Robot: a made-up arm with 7 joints. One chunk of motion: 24 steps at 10 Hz.
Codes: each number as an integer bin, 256 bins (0 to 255) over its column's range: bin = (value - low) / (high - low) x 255, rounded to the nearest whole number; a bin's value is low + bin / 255 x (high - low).
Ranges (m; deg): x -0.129..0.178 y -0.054..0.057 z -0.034..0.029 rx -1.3..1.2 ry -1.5..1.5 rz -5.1..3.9
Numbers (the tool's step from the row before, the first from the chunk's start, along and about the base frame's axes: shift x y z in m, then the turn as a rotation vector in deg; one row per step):
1: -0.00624 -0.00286 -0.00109 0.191 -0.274 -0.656
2: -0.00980 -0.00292 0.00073 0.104 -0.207 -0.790
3: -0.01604 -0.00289 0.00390 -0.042 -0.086 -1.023
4: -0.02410 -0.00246 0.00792 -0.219 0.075 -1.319
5: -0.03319 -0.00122 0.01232 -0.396 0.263 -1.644
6: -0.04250 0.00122 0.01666 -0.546 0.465 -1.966
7: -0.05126 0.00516 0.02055 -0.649 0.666 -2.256
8: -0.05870 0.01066 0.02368 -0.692 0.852 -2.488
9: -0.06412 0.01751 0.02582 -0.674 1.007 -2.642
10: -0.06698 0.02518 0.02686 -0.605 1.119 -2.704
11: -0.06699 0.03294 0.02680 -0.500 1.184 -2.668
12: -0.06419 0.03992 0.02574 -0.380 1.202 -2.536
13: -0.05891 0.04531 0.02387 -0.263 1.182 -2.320
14: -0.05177 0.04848 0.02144 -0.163 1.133 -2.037
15: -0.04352 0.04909 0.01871 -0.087 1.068 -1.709
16: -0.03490 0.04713 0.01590 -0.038 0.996 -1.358
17: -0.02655 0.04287 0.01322 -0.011 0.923 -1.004
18: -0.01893 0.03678 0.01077 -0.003 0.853 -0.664
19: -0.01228 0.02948 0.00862 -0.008 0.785 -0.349
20: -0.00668 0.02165 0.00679 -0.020 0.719 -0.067
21: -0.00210 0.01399 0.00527 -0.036 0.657 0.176
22: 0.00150 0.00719 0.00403 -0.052 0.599 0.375
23: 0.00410 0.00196 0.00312 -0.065 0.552 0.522
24: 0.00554 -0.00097 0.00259 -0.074 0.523 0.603
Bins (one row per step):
1: 102 117 133 152 104 126
2: 99 117 141 143 110 122
3: 94 117 153 128 120 116
4: 87 118 170 110 134 107
5: 80 121 187 92 150 98
6: 72 127 205 77 167 89
7: 65 136 221 66 184 81
8: 58 149 233 62 200 74
9: 54 164 242 64 213 70
10: 52 182 246 71 223 68
11: 52 200 246 82 228 69
12: 54 216 242 94 230 73
13: 58 228 234 106 228 79
14: 64 235 224 116 224 87
15: 71 237 213 124 218 96
16: 78 232 202 129 212 106
17: 85 223 191 131 206 116
18: 91 209 181 132 200 126
19: 97 192 173 132 194 135
20: 102 174 165 131 189 143
21: 105 156 159 129 183 149
22: 108 141 154 127 178 155
23: 111 129 150 126 174 159
24: 112 122 148 125 172 162

